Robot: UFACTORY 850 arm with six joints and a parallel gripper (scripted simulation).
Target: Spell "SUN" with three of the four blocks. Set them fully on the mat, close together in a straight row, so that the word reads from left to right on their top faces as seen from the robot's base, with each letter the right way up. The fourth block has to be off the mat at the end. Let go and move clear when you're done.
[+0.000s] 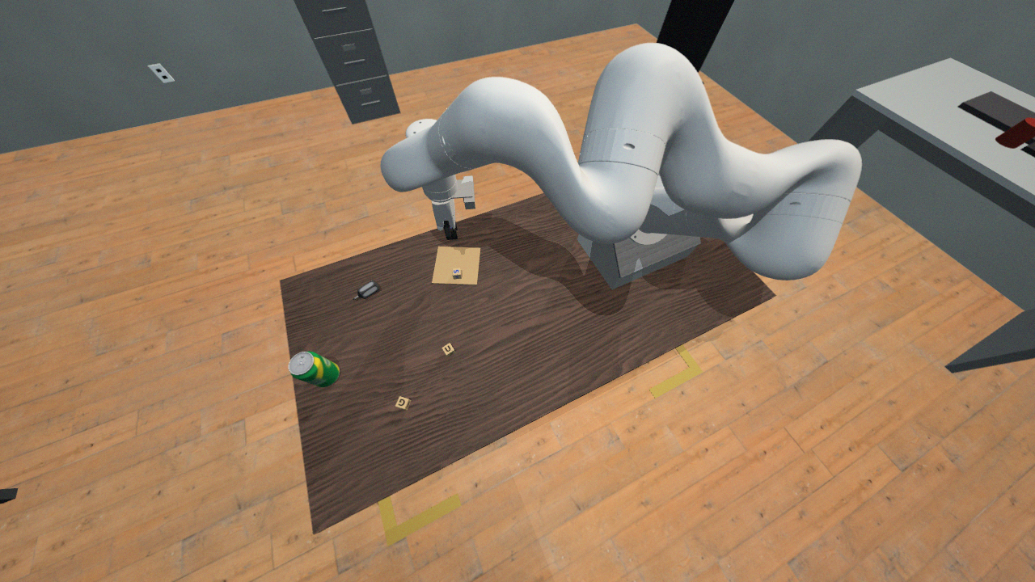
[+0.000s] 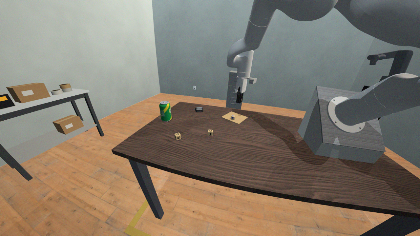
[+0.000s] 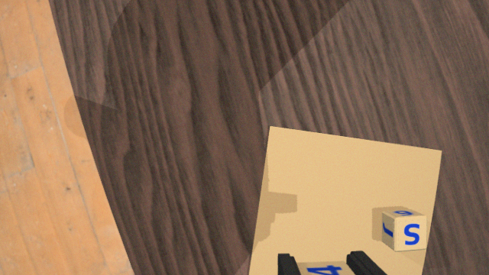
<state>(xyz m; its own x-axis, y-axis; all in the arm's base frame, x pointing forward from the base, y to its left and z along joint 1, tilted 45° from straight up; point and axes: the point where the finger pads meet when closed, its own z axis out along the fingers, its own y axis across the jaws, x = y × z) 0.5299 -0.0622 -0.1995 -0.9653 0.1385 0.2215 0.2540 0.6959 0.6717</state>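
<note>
My hand is 12 cm above the tan mat, 4 cm to the right of it and 1 cm short of it. Round my hand: s block (11 cm below, 8 cm to the left, 2 cm ahead); then n block (1 cm below); then dark object (29 cm ahead, 11 cm below, 5 cm to the left).
</note>
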